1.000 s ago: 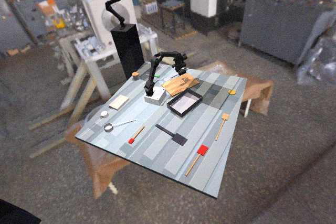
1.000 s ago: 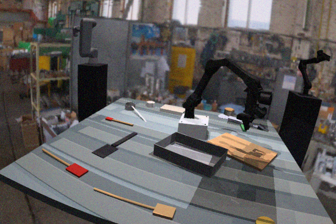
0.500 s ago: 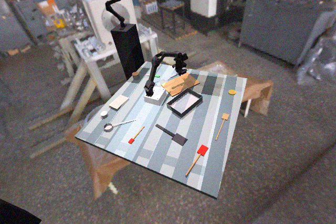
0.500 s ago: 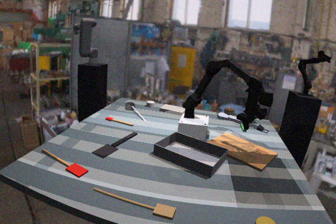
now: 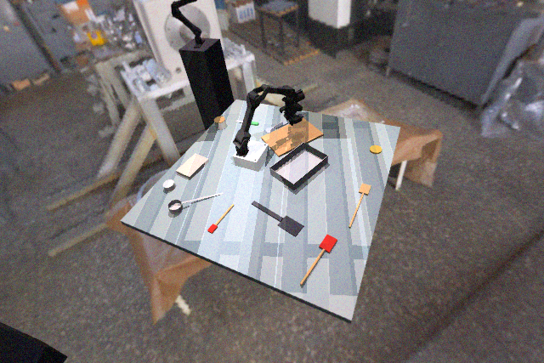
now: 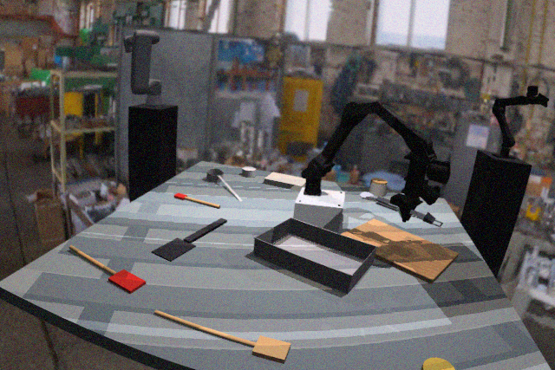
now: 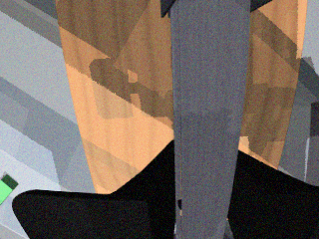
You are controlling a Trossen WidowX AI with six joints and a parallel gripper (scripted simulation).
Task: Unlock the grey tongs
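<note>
The wooden board is 100 mm below my gripper tip. From my gripper tip the other things lie so: dark grey roasting tin: 140 mm ahead, 280 mm to the right, 70 mm below; then dark grey spatula: 150 mm ahead, 660 mm to the right, 100 mm below; then pale block: 520 mm behind, 460 mm to the right, 90 mm below.
</note>
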